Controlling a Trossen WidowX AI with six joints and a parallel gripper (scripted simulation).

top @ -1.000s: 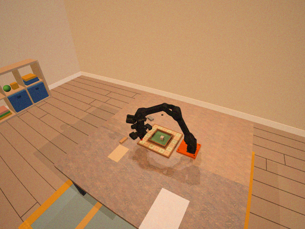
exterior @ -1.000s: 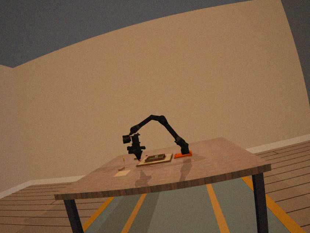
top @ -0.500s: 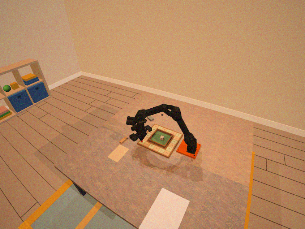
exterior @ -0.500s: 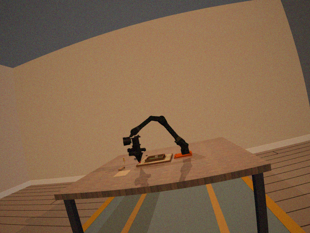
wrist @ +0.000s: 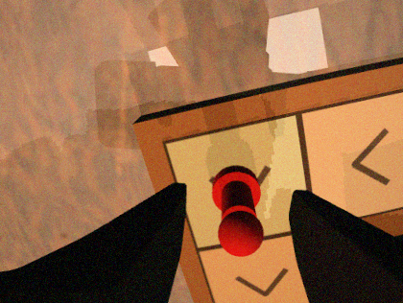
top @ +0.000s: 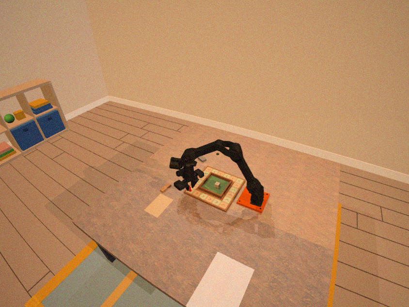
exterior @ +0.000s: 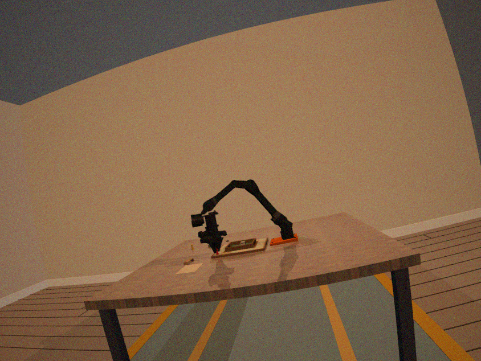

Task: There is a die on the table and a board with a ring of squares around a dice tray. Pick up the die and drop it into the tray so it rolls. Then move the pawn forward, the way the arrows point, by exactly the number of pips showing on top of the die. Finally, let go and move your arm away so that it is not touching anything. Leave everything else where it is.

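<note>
The red pawn is right at my gripper tip. Round my gripper tip: white die (13 cm behind, 10 cm to the right); green tray (12 cm behind, 11 cm to the right, 2 cm below); wooden block (15 cm ahead, 4 cm to the left, 2 cm below).
</note>
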